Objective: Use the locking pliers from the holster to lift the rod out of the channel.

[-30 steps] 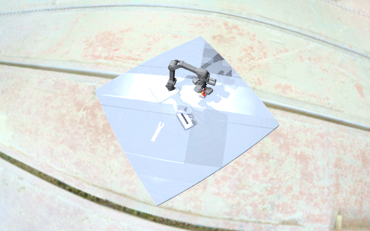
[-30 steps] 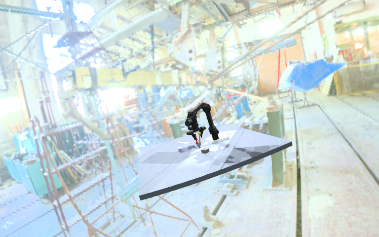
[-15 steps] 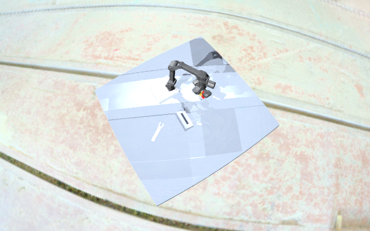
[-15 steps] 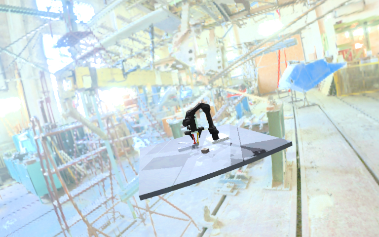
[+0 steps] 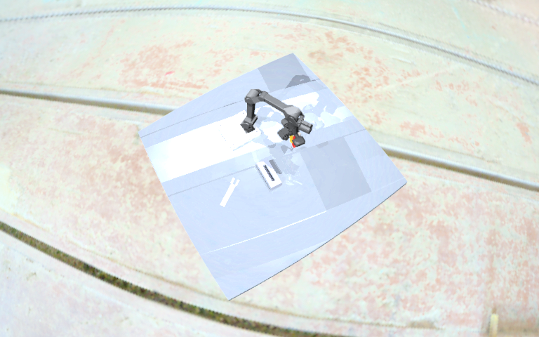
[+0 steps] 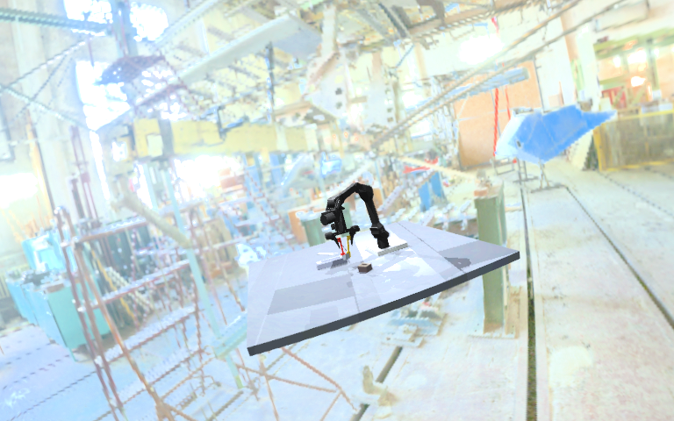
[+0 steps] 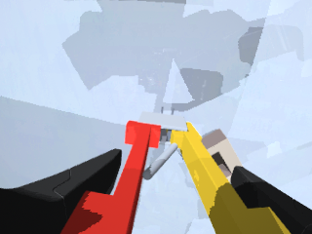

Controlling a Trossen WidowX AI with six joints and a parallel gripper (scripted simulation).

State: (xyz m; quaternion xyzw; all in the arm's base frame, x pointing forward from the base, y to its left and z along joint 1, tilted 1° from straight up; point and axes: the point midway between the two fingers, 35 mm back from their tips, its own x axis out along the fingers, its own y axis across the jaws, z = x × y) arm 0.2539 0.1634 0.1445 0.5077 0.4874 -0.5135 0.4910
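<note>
Right now the channel block is 200 mm to the right of my gripper tip, 120 mm below it and 80 mm ahead of it. Round my gripper tip: yellow handle (20 mm behind); then brown holster (130 mm below, 70 mm behind, 60 mm to the left); then dark rod (200 mm to the right, 130 mm below, 80 mm ahead).
</note>
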